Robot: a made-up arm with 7 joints.
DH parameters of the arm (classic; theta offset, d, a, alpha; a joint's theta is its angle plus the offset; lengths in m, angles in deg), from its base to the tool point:
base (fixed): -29.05 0 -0.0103 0
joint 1: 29.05 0.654 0.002 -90
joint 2: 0 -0.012 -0.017 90
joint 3: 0 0.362 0.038 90
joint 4: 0 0.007 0.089 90
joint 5: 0 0.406 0.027 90
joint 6: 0 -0.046 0.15 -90
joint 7: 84.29 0 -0.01 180
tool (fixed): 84.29 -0.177 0 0
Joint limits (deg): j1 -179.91..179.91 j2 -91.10..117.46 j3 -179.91..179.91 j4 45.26..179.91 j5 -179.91..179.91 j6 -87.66..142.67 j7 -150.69..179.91
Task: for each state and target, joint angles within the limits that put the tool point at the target. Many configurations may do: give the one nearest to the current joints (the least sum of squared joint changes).
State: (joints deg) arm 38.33 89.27 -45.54 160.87 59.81 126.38 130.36
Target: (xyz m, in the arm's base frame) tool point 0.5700 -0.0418 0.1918
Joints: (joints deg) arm 16.77 105.43 -52.01 142.48 52.60 129.65 130.67
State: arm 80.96 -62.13 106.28 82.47 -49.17 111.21 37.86
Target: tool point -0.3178 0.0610 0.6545
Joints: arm 79.45 -62.23 112.45 45.32 -28.69 124.17 37.19
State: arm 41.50 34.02 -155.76 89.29 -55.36 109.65 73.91
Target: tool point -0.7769 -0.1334 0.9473
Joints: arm 14.41 -21.14 -172.69 102.60 -63.53 84.37 75.33
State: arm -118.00 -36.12 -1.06 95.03 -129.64 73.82 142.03
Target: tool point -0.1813 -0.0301 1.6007
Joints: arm -118.39 -19.16 -11.65 124.18 -129.76 67.95 141.04
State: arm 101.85 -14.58 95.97 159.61 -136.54 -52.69 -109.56
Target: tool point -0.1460 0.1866 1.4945
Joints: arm 92.66 27.23 93.17 172.59 -136.76 -32.10 -109.19
